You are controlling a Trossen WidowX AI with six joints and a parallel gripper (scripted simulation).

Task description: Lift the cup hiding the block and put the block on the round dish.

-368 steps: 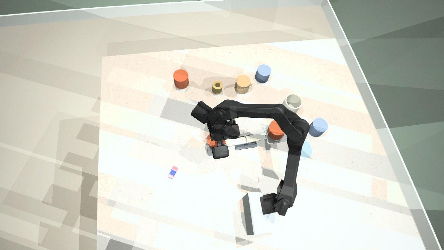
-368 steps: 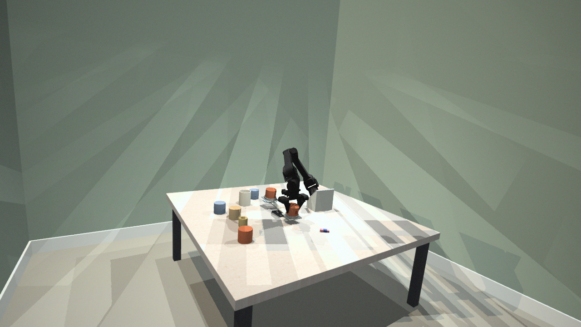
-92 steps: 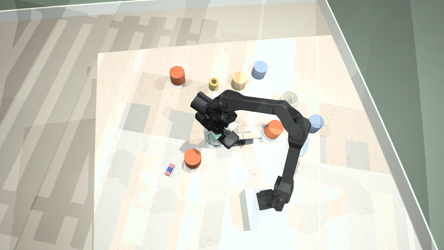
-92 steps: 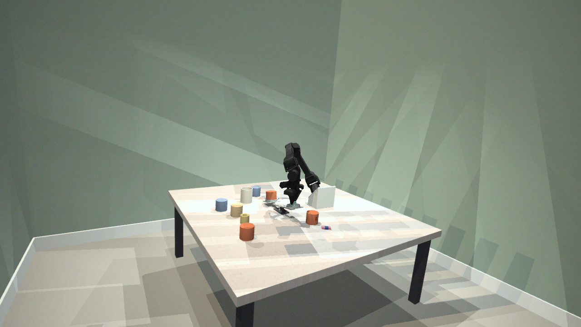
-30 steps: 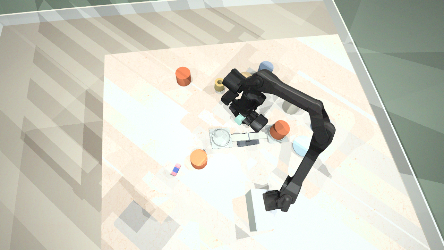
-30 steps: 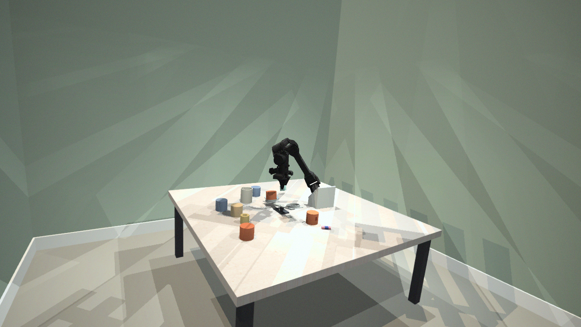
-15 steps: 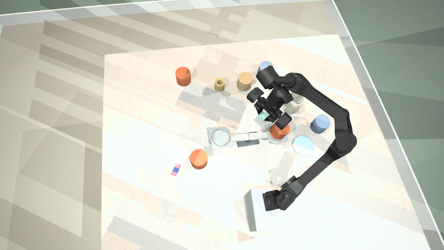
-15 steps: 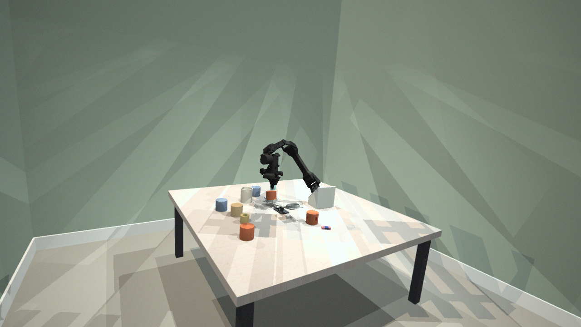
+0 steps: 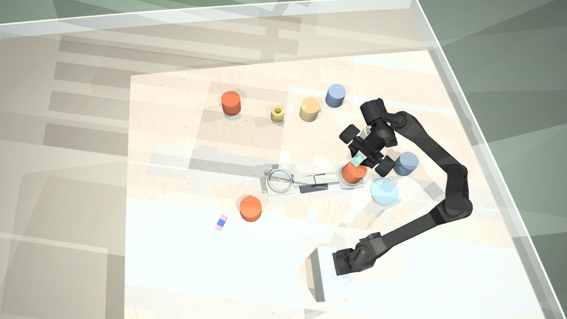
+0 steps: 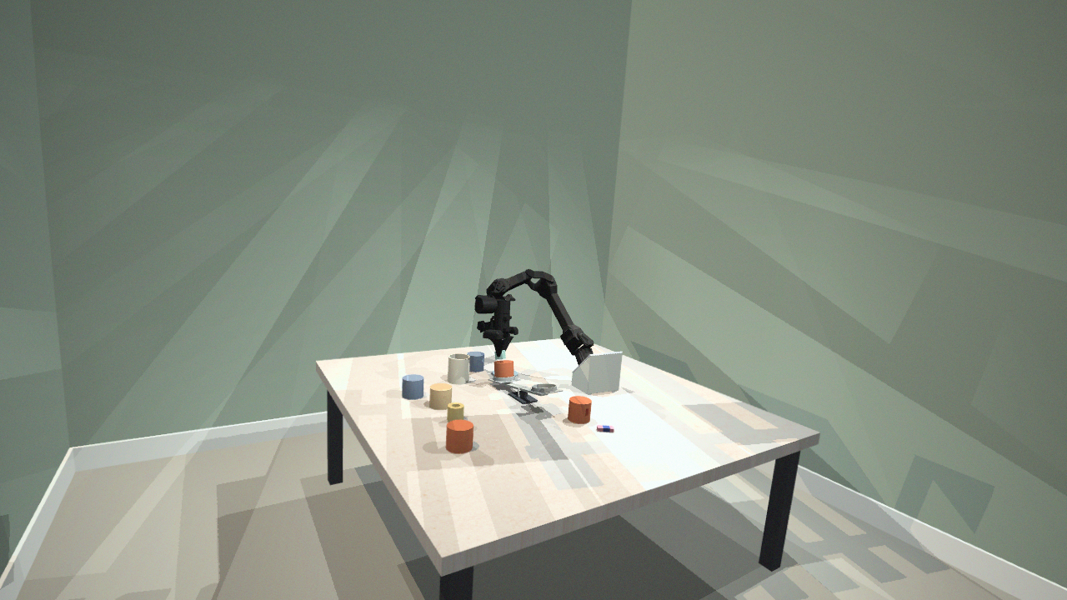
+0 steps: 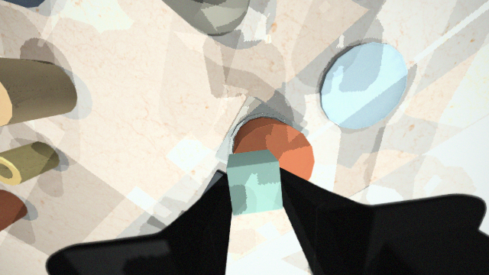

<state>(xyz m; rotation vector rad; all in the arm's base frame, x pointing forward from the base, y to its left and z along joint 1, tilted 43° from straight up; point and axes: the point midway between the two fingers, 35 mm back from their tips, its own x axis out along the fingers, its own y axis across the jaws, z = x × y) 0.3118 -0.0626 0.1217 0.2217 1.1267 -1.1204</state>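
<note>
The pale blue round dish is 90 mm behind my gripper tip, 110 mm to the right of it and 110 mm below it. The rest, counted from my gripper tip: yellow ring: 270 mm ahead, 220 mm to the left, 90 mm below; then blue eraser: 120 mm behind, 470 mm to the left, 110 mm below; then small teal block: right at my gripper tip.
</note>
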